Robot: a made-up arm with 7 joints. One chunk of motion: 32 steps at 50 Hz.
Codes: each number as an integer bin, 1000 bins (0 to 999) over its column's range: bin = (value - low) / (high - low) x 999, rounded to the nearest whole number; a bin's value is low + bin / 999 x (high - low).
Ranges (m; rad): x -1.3..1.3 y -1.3..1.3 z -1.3..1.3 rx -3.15..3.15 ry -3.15..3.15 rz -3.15..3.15
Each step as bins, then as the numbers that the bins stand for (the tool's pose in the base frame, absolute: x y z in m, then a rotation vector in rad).
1 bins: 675 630 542 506 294 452
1 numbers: 0.4568 0.3396 0.1106 0.0410 -1.2959 -0.2995
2 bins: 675 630 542 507 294 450
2 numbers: 0.4568 0.3396 0.1106 0.0473 -1.2959 -0.3122
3 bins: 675 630 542 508 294 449
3 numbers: 0.4568 0.3396 0.1106 0.0536 -1.2959 -0.3185
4 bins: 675 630 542 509 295 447
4 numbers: 0.4568 0.3396 0.1106 0.0599 -1.2896 -0.3311
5 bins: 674 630 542 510 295 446
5 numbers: 0.4542 0.3396 0.1106 0.0662 -1.2896 -0.3374
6 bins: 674 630 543 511 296 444
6 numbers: 0.4542 0.3396 0.1132 0.0725 -1.2833 -0.3500
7 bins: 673 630 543 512 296 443
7 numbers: 0.4516 0.3396 0.1132 0.0788 -1.2833 -0.3563
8 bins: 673 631 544 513 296 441
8 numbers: 0.4516 0.3422 0.1158 0.0851 -1.2833 -0.3689
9 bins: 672 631 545 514 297 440
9 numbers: 0.4489 0.3422 0.1184 0.0914 -1.2770 -0.3752
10 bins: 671 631 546 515 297 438
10 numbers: 0.4463 0.3422 0.1210 0.0977 -1.2770 -0.3878
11 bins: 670 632 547 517 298 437
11 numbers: 0.4437 0.3448 0.1236 0.1104 -1.2707 -0.3941
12 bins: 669 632 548 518 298 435
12 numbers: 0.4411 0.3448 0.1262 0.1167 -1.2707 -0.4068
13 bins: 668 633 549 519 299 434
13 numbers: 0.4385 0.3474 0.1288 0.1230 -1.2644 -0.4131
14 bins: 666 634 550 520 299 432
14 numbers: 0.4333 0.3501 0.1314 0.1293 -1.2644 -0.4257
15 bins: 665 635 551 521 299 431
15 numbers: 0.4307 0.3527 0.1340 0.1356 -1.2644 -0.4320
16 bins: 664 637 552 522 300 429
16 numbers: 0.4281 0.3579 0.1366 0.1419 -1.2581 -0.4446
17 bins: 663 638 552 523 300 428
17 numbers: 0.4255 0.3605 0.1366 0.1482 -1.2581 -0.4509
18 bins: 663 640 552 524 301 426
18 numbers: 0.4255 0.3657 0.1366 0.1545 -1.2518 -0.4635
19 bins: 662 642 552 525 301 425
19 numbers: 0.4229 0.3709 0.1366 0.1608 -1.2518 -0.4698
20 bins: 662 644 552 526 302 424
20 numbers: 0.4229 0.3761 0.1366 0.1671 -1.2455 -0.4761
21 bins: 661 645 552 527 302 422
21 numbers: 0.4203 0.3787 0.1366 0.1734 -1.2455 -0.4887
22 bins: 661 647 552 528 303 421
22 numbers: 0.4203 0.3839 0.1366 0.1797 -1.2392 -0.4950
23 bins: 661 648 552 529 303 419
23 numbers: 0.4203 0.3865 0.1366 0.1860 -1.2392 -0.5077
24 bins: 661 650 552 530 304 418
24 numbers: 0.4203 0.3917 0.1366 0.1923 -1.2329 -0.5140
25 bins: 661 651 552 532 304 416
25 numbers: 0.4203 0.3943 0.1366 0.2050 -1.2329 -0.5266
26 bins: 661 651 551 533 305 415
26 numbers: 0.4203 0.3943 0.1340 0.2113 -1.2266 -0.5329
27 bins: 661 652 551 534 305 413
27 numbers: 0.4203 0.3969 0.1340 0.2176 -1.2266 -0.5455
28 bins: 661 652 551 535 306 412
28 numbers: 0.4203 0.3969 0.1340 0.2239 -1.2203 -0.5518
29 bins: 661 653 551 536 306 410
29 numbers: 0.4203 0.3995 0.1340 0.2302 -1.2203 -0.5644
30 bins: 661 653 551 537 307 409
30 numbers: 0.4203 0.3995 0.1340 0.2365 -1.2140 -0.5707
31 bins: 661 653 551 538 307 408
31 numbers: 0.4203 0.3995 0.1340 0.2428 -1.2140 -0.5770
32 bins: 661 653 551 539 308 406
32 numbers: 0.4203 0.3995 0.1340 0.2491 -1.2077 -0.5896
